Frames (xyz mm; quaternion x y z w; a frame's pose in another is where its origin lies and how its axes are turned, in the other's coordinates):
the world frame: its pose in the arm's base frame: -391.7 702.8 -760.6 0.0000 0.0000 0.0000 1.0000
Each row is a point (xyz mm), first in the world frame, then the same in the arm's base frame.
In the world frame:
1: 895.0 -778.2 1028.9
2: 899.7 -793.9 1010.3
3: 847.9 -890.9 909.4
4: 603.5 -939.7 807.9
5: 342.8 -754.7 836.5
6: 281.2 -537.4 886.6
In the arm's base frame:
1: 503.3 -75.4 268.3
2: 508.0 -91.1 249.7
3: 456.2 -188.1 148.8
4: 211.8 -236.9 47.3
5: -48.9 -51.9 75.9
6: -110.5 165.4 126.0

